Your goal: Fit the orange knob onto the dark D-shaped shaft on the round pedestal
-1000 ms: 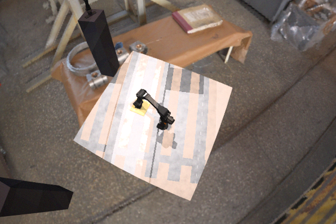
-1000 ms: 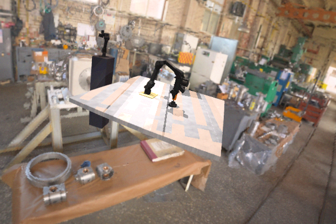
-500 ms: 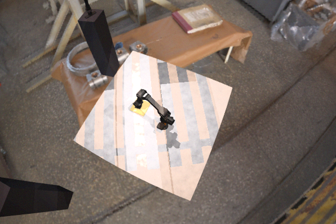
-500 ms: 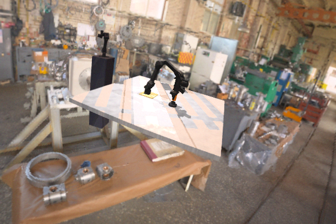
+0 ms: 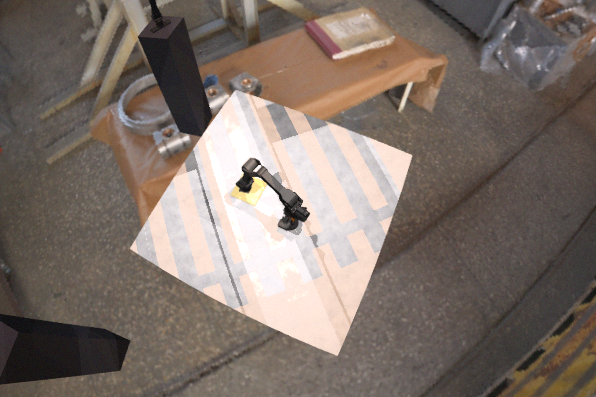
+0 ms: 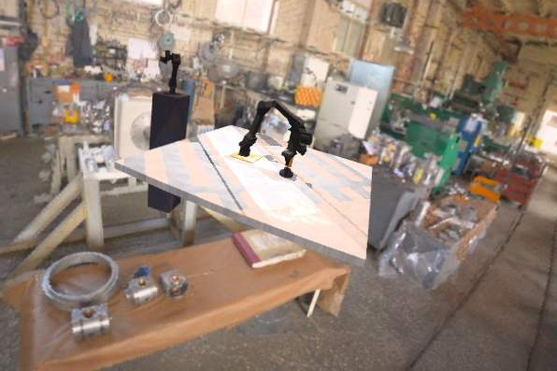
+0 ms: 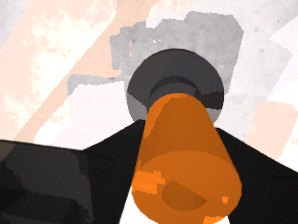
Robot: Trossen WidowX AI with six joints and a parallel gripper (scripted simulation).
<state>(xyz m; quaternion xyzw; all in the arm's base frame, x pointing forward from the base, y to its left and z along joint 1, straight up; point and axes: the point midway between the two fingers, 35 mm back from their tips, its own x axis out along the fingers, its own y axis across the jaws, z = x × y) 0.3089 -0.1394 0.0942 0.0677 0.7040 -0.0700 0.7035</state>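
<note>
Right now my gripper tip is 20 mm below the orange knob. From my gripper tip the other things lie so: D-shaped shaft (40 mm below).
</note>
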